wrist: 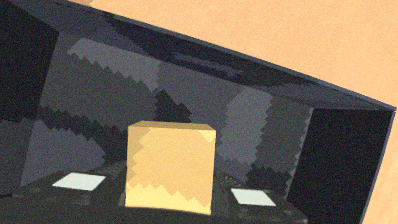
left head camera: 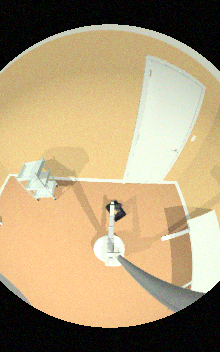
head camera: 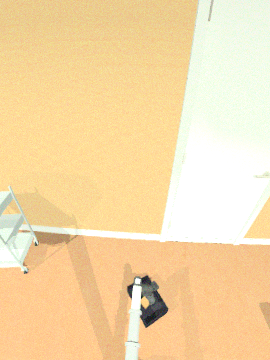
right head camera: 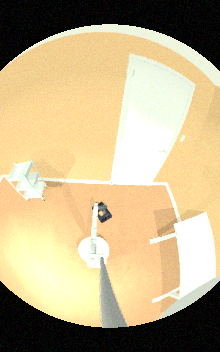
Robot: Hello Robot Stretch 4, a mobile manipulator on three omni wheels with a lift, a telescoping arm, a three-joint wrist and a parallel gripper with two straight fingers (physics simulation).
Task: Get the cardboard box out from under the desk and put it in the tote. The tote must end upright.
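Places are measured from the robot's base along level axes (x ahead, y left, z up), in centimetres.
Pixels of known places: gripper, between the fingertips: (wrist: 171,177) (left head camera: 115,210) (head camera: 147,300) (right head camera: 101,212).
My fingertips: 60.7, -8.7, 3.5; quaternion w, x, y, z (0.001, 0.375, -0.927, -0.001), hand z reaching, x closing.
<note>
For each thing: its middle in the pictures, then the offset to it from my fingertips, as dx, dy, dz. "*": a spot on its surface instead. Level surfaces: height alone.
- cardboard box, middle of its body: (wrist: 170,179) (head camera: 146,300) -0.2, +0.2, -0.2
- black tote, middle of its body: (wrist: 163,169) (head camera: 146,299) (right head camera: 101,211) (left head camera: 115,210) +0.7, +0.4, -1.2
- white desk, height of its surface: dz +65.8
- white shelf cart, a spot on its surface: (left head camera: 31,170) (right head camera: 21,171) * +22.5, +136.6, +60.0
The cardboard box (wrist: 170,165) (head camera: 145,302) is a small tan block, held between the two fingers of my gripper (wrist: 171,177). White pads show on the gripper at both sides of the box in the wrist view. The black tote (wrist: 350,155) (head camera: 158,318) (left head camera: 120,216) (right head camera: 106,217) stands upright on the floor, open side up, turned at an angle. The box and fingers are over the tote's opening, within its walls as seen from above. The lower end of the box and the tote's near wall are hidden, so I cannot tell whether the box touches the tote's bottom.
A white desk (left head camera: 206,250) (right head camera: 197,255) stands at the right. A white shelf cart (left head camera: 31,170) (right head camera: 21,170) stands at the left near the back wall. A white door (head camera: 220,150) (left head camera: 162,115) (right head camera: 150,115) is in the back wall beyond the tote.
</note>
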